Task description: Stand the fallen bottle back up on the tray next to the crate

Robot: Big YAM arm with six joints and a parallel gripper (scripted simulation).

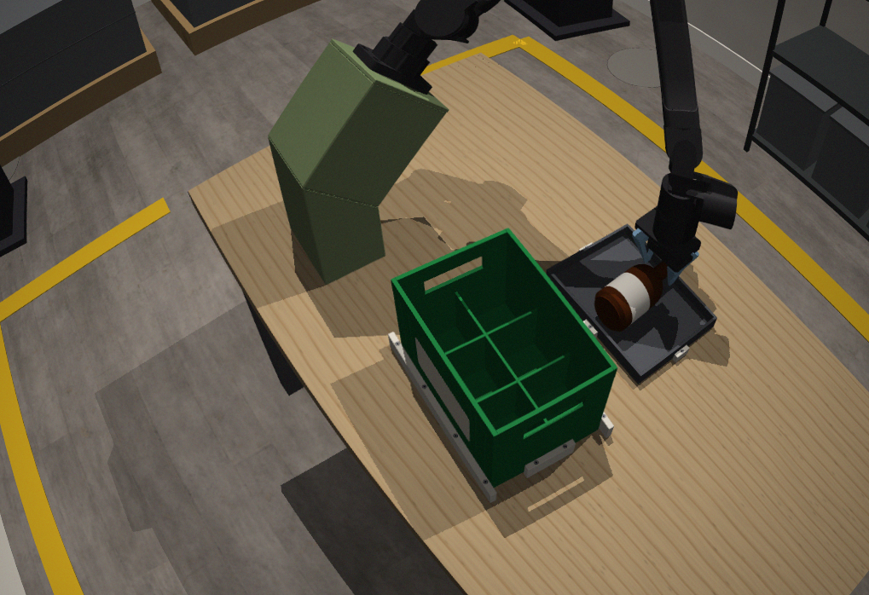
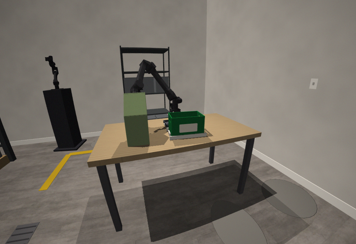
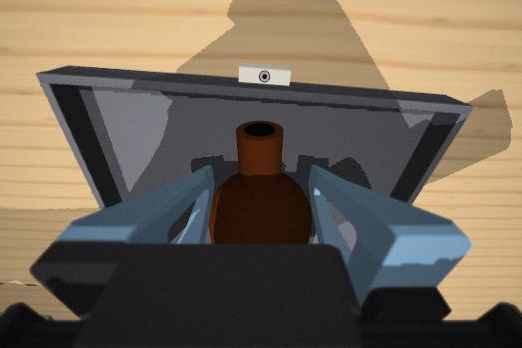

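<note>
Right now the brown bottle is 5 cm to the right of my hand, 1 cm below it and 1 cm ahead of it. From my hand the other things lie so: dark grey tray: 5 cm to the right, 4 cm below; then green crate: 33 cm to the right, 4 cm ahead, 3 cm above.
</note>
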